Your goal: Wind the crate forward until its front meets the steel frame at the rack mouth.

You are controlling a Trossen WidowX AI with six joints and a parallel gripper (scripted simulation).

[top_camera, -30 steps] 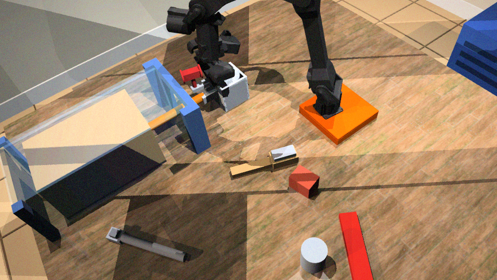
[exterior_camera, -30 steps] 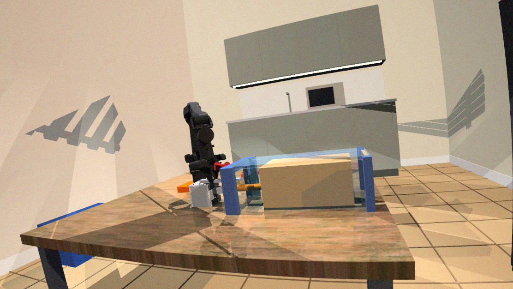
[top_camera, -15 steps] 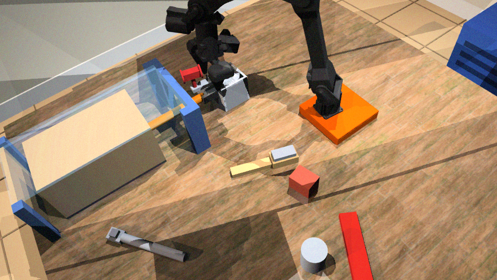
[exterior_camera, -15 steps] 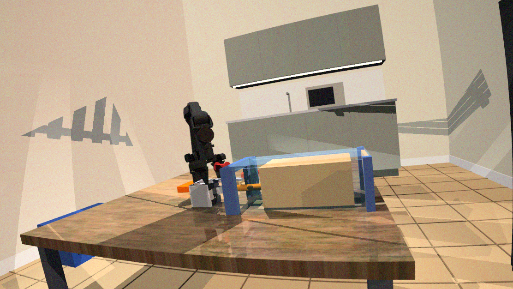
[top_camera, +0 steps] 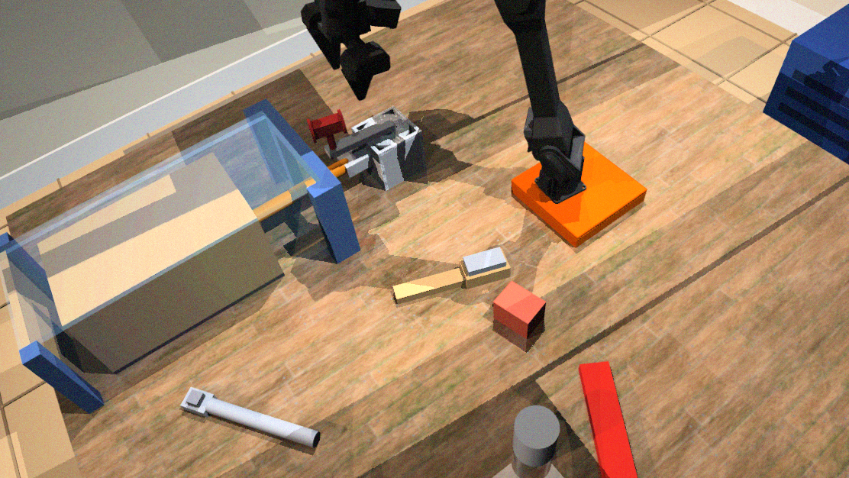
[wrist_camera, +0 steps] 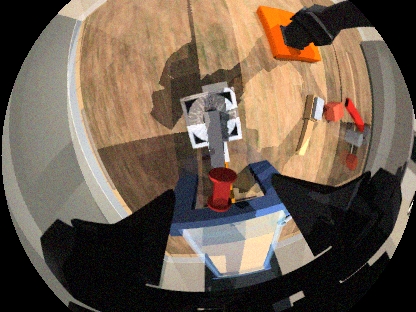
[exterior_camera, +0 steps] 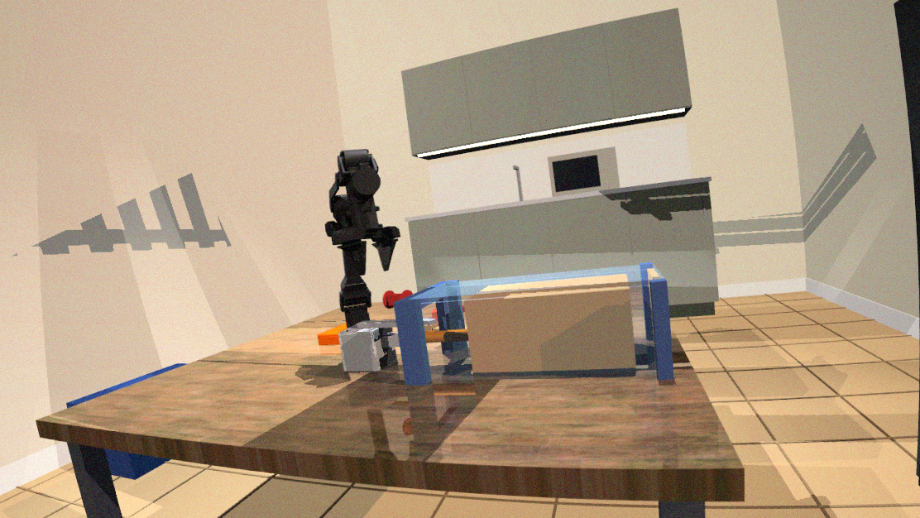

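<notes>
The red knob is 50 mm ahead of my gripper tip and 80 mm below it. Also, from my gripper tip: winch handle (10 mm ahead, 110 mm below); wooden brush (20 mm behind, 280 mm to the left, 190 mm below); grey winch (60 mm behind, 10 mm to the right, 180 mm below).
</notes>
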